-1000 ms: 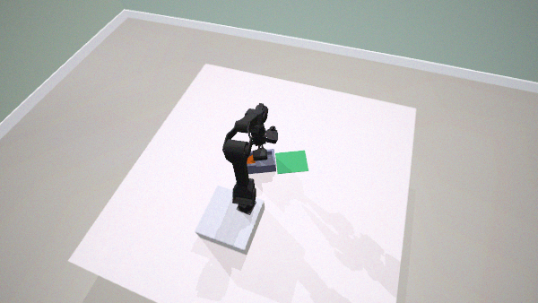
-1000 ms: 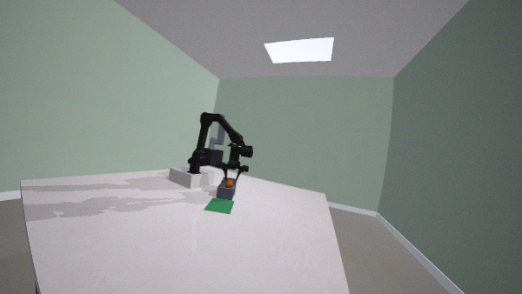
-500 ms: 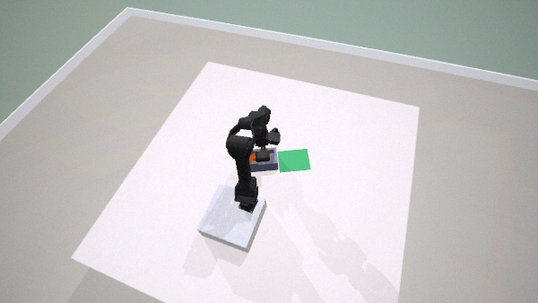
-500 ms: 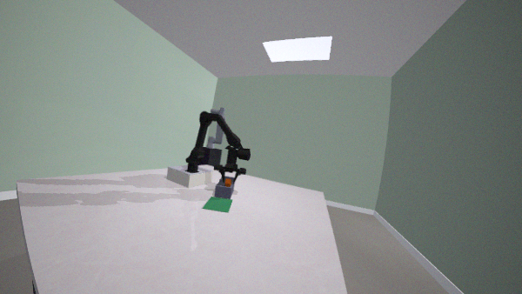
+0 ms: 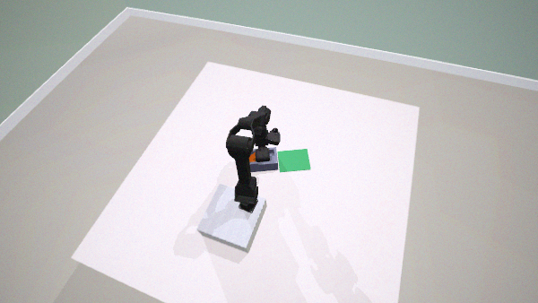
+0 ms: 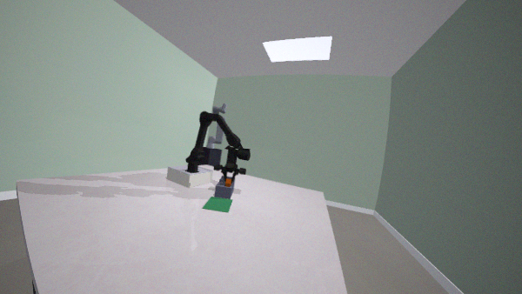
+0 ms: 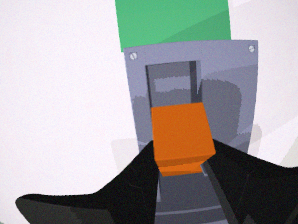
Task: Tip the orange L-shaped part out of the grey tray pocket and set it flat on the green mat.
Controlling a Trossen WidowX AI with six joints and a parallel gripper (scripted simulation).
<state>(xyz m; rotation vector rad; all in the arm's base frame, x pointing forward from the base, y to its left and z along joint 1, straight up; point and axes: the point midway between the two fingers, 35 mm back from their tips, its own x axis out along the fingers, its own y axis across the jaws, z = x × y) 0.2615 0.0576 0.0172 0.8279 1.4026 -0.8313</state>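
The green mat is 6 cm ahead of my gripper tip, 14 cm to the right of it and 8 cm below it. Also, from my gripper tip: orange L-shaped part (3 cm behind, 2 cm to the left, 3 cm below).
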